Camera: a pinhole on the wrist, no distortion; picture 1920 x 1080 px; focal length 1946.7 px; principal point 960.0 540.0 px. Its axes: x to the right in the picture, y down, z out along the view. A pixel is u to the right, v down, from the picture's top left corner.
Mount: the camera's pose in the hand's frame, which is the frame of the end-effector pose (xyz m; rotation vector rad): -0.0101 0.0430 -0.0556 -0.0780 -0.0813 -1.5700
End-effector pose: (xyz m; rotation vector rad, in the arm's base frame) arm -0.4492 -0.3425 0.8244 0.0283 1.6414 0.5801
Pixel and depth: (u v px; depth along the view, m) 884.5 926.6 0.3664
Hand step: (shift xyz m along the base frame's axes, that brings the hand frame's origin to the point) 0.2480 0.2115 -0.0332
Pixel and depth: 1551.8 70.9 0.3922
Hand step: 0.3531 0.0540 0.0699
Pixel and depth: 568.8 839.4 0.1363
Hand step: 0.0444 0.1039 0.0194
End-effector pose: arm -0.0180 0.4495 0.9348 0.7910 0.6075 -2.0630
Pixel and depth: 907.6 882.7 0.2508
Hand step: -0.0145 -0.1851 0.0983
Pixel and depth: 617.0 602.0 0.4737
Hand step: 0.0133 -0.3636 0.2525
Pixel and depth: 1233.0 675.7 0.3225
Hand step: -0.0655 -0.1997 0.1725
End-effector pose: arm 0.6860 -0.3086 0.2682 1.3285 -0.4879 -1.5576
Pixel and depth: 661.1 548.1 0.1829
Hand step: -0.0754 -0.0651 0.1159
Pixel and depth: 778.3 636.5 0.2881
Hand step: -0.1650 -0.1104 0.1501
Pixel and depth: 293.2 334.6 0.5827
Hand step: -0.3372 -0.2096 0.4379
